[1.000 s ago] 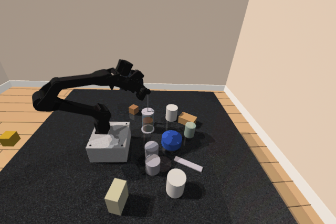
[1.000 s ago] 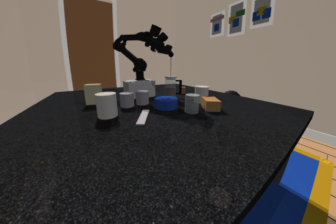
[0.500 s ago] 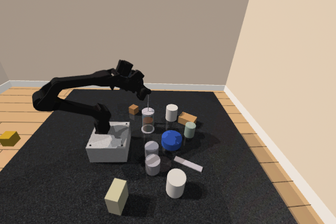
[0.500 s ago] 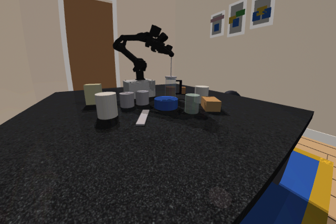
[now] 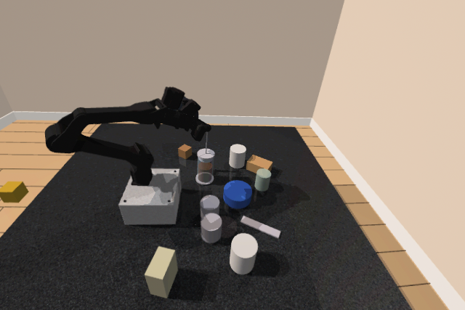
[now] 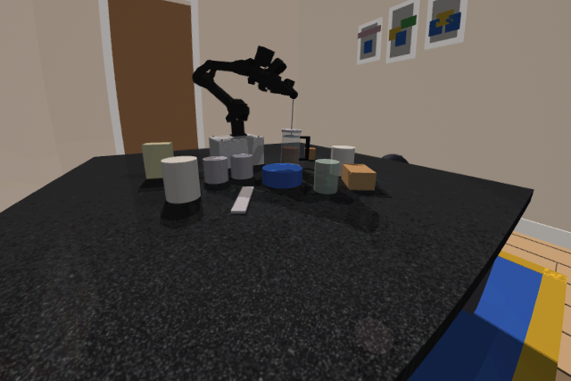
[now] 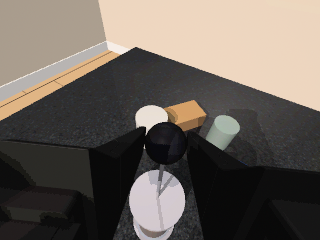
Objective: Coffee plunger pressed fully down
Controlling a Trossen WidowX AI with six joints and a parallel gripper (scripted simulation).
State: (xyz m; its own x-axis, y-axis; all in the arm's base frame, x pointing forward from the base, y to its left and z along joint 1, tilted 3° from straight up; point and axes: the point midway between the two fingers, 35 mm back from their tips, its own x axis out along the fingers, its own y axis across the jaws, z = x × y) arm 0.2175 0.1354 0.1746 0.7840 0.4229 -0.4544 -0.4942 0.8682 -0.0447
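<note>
Now: the coffee press 10 mm behind my gripper tip, 10 mm to the left of it and 140 mm below it. From my gripper tip the other things lie so: blue disc (130 mm ahead, 120 mm to the right, 250 mm below); then pale green cylinder (250 mm ahead, 50 mm to the right, 240 mm below); then orange cube (130 mm behind, 170 mm to the left, 250 mm below).
</note>
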